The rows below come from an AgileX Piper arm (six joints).
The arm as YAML. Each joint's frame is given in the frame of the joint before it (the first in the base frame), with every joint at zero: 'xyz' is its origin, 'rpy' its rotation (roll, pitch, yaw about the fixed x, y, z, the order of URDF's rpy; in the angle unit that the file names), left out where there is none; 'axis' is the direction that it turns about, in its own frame. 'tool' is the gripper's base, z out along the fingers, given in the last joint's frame.
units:
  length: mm
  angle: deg
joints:
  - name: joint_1
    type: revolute
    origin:
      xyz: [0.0, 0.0, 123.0]
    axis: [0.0, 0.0, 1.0]
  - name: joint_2
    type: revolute
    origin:
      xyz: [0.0, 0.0, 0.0]
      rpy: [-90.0, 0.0, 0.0]
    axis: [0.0, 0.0, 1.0]
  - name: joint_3
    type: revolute
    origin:
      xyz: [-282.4, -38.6, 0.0]
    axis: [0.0, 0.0, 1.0]
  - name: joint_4
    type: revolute
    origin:
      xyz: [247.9, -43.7, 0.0]
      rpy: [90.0, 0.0, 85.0]
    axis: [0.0, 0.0, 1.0]
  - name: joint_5
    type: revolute
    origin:
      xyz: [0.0, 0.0, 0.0]
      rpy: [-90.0, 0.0, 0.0]
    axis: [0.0, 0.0, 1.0]
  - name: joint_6
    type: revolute
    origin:
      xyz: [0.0, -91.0, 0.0]
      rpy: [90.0, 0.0, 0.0]
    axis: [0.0, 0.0, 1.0]
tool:
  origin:
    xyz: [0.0, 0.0, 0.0]
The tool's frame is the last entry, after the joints.
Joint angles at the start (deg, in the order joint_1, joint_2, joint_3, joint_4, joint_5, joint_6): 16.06 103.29 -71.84 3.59 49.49 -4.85
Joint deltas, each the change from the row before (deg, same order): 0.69 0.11 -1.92 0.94 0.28 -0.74; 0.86 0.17 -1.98 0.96 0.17 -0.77; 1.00 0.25 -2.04 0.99 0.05 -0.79; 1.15 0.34 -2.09 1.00 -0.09 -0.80; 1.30 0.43 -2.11 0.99 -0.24 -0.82; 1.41 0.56 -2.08 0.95 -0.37 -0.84; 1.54 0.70 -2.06 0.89 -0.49 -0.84; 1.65 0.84 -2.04 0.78 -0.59 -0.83; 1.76 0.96 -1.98 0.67 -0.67 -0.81; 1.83 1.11 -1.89 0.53 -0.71 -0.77; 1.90 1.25 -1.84 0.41 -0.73 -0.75
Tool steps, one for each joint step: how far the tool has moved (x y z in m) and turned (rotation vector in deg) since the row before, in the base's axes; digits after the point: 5 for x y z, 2 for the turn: 0.00384 0.00687 0.00795 1.08 -1.32 1.02; 0.00355 0.00810 0.00806 1.14 -1.42 1.22; 0.00329 0.00920 0.00805 1.20 -1.50 1.38; 0.00295 0.01036 0.00793 1.25 -1.59 1.54; 0.00249 0.01151 0.00766 1.28 -1.66 1.71; 0.00201 0.01237 0.00684 1.25 -1.64 1.84; 0.00148 0.01338 0.00594 1.20 -1.61 1.97; 0.00094 0.01422 0.00497 1.11 -1.57 2.08; 0.00021 0.01503 0.00387 1.00 -1.51 2.18; -0.00045 0.01555 0.00230 0.84 -1.36 2.22; -0.00114 0.01613 0.00094 0.69 -1.24 2.29
